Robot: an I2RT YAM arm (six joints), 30 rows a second.
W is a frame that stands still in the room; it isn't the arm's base.
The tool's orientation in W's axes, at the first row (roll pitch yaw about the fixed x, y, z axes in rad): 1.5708 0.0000 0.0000
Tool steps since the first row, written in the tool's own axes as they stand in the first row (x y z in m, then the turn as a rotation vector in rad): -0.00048 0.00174 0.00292 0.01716 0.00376 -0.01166; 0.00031 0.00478 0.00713 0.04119 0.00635 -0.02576; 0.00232 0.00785 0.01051 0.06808 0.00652 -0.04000; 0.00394 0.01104 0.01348 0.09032 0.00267 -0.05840; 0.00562 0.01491 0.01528 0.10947 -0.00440 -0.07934; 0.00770 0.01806 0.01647 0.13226 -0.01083 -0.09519; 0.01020 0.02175 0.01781 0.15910 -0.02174 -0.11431; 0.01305 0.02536 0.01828 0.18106 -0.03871 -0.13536
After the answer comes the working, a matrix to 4 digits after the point.
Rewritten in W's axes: -0.00048 -0.00292 0.00174 0.01716 0.01166 0.00376; 0.00031 -0.00713 0.00478 0.04119 0.02576 0.00635; 0.00232 -0.01051 0.00785 0.06808 0.04000 0.00652; 0.00394 -0.01348 0.01104 0.09032 0.05840 0.00267; 0.00562 -0.01528 0.01491 0.10947 0.07934 -0.00440; 0.00770 -0.01647 0.01806 0.13226 0.09519 -0.01083; 0.01020 -0.01781 0.02175 0.15910 0.11431 -0.02174; 0.01305 -0.01828 0.02536 0.18106 0.13536 -0.03871
The tool's axes in the first row as the columns of a matrix, in W's axes (rounded; the answer above uses it unrounded):
1.0000 0.0000 0.0000
0.0000 0.0000 -1.0000
0.0000 1.0000 0.0000

